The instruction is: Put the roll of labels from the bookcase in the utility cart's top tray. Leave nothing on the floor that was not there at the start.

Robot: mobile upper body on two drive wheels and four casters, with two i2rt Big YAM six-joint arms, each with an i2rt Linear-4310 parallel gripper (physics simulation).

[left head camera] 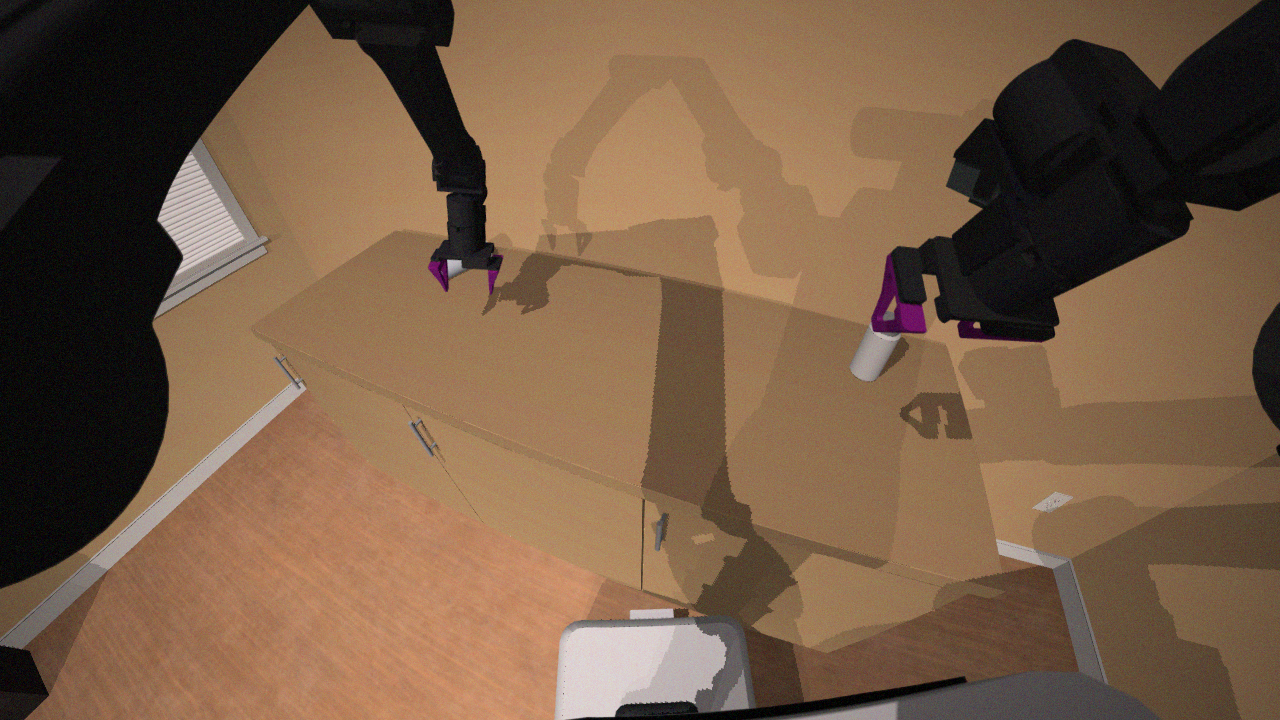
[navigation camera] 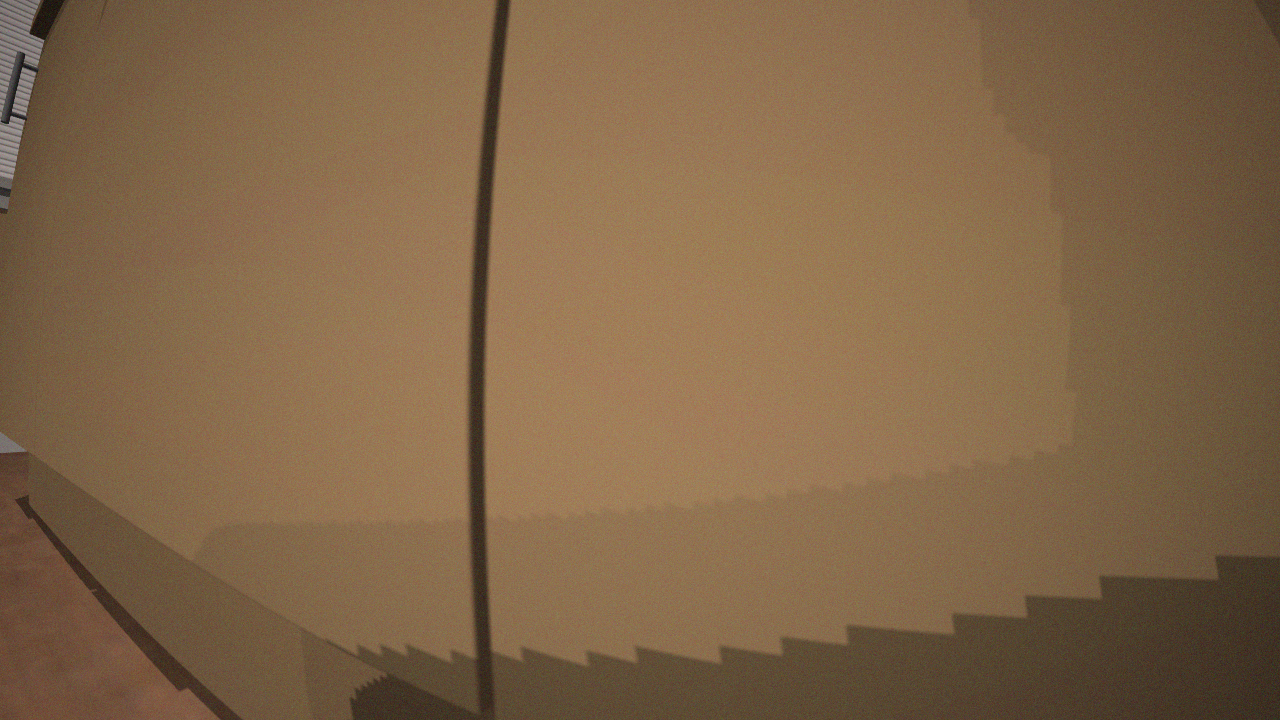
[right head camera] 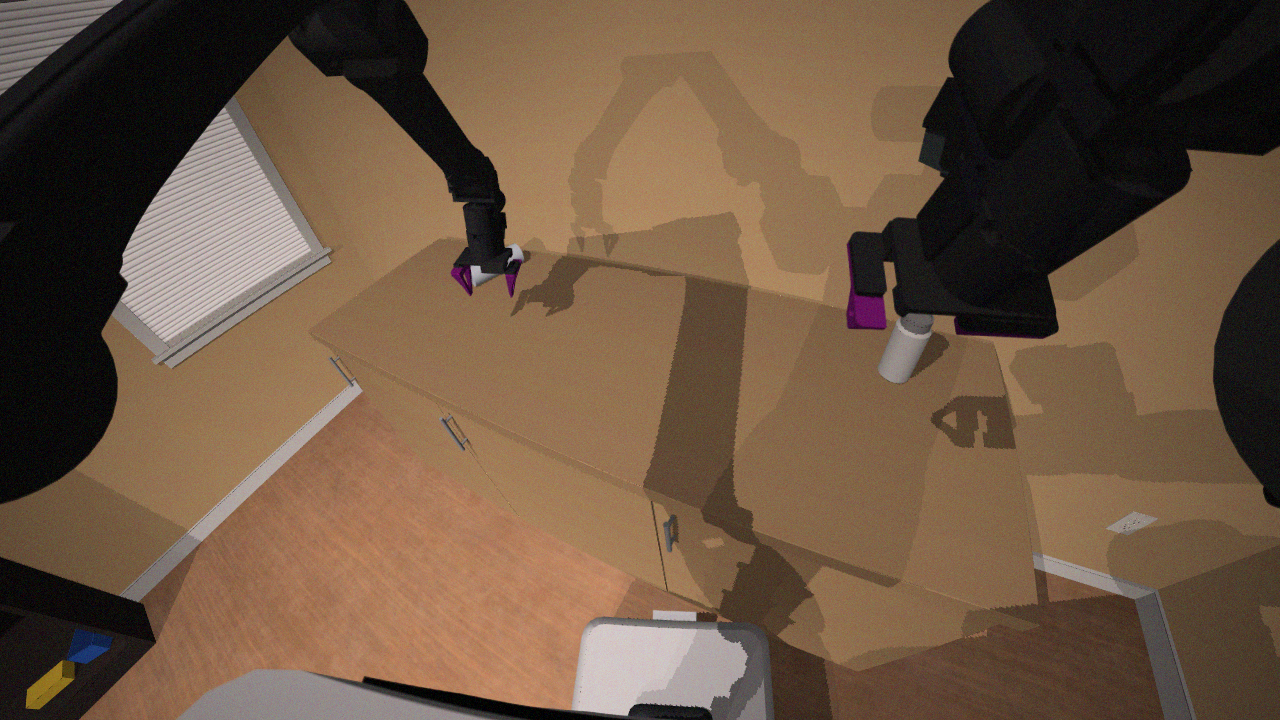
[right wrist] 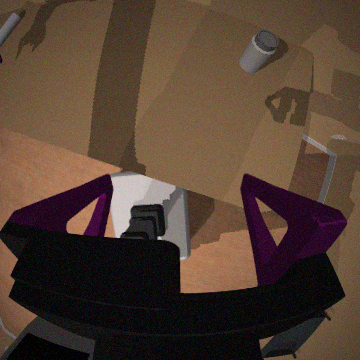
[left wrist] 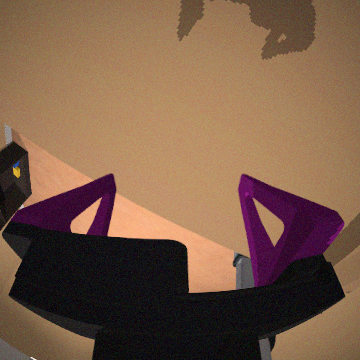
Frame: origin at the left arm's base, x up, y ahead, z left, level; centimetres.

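Seen in the pictures: left gripper, fingertip midpoint: (left head camera: 469,291) (right head camera: 491,295) (left wrist: 176,180); right gripper, fingertip midpoint: (left head camera: 917,328) (right head camera: 903,324) (right wrist: 176,180).
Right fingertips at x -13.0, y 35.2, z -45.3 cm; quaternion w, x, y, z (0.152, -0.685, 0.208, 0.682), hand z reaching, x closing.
Observation:
A point is followed by its place in that frame.
The roll of labels and the utility cart cannot be made out. A white cylinder (left head camera: 455,266) {x -46.1, y 104.8, z 31.1 cm} (right head camera: 484,274) {x -46.5, y 103.6, z 32.1 cm} (right wrist: 8,27) {x -46.1, y 108.4, z 27.7 cm} lies on the low wooden cabinet (left head camera: 537,358) (right head camera: 554,358), partly hidden behind my left gripper. A white bottle with a grey cap (left head camera: 870,355) {x -42.9, y 62.4, z -66.4 cm} (right head camera: 902,353) {x -42.1, y 62.0, z -66.9 cm} (right wrist: 254,52) {x -39.7, y 62.5, z -66.4 cm} stands at the right of the cabinet top. My left gripper (left head camera: 467,279) {x -36.3, y 76.7, z 15.5 cm} (right head camera: 490,284) {x -36.3, y 76.7, z 15.5 cm} (left wrist: 176,180) {x -36.3, y 76.7, z 15.5 cm} is open and empty above the cabinet. My right gripper (left head camera: 944,326) {x -13.0, y 35.2, z -45.3 cm} (right head camera: 933,327) {x -13.0, y 35.2, z -45.3 cm} (right wrist: 176,180) {x -13.0, y 35.2, z -45.3 cm} is open and empty, higher up; it overlaps the bottle's cap in the right head camera.
A dark unit (right head camera: 80,595) {x -111.7, y 0.3, z 215.8 cm} (left wrist: 11,192) {x -120.9, y -68.5, z 252.7 cm} holding a blue piece (right head camera: 89,645) {x -130.2, y -15.6, z 220.4 cm} and a yellow piece (right head camera: 50,685) {x -126.5, y -30.5, z 218.5 cm} is at the lower left; I cannot tell if it is the bookcase. A pale rounded block (left head camera: 608,662) {x -115.0, y 20.7, z -10.2 cm} (right head camera: 626,662) {x -115.0, y 20.1, z -10.1 cm} is below. The cabinet front (navigation camera: 716,268) {x -116.4, y 40.3, z -24.4 cm} fills most of the navigation view.

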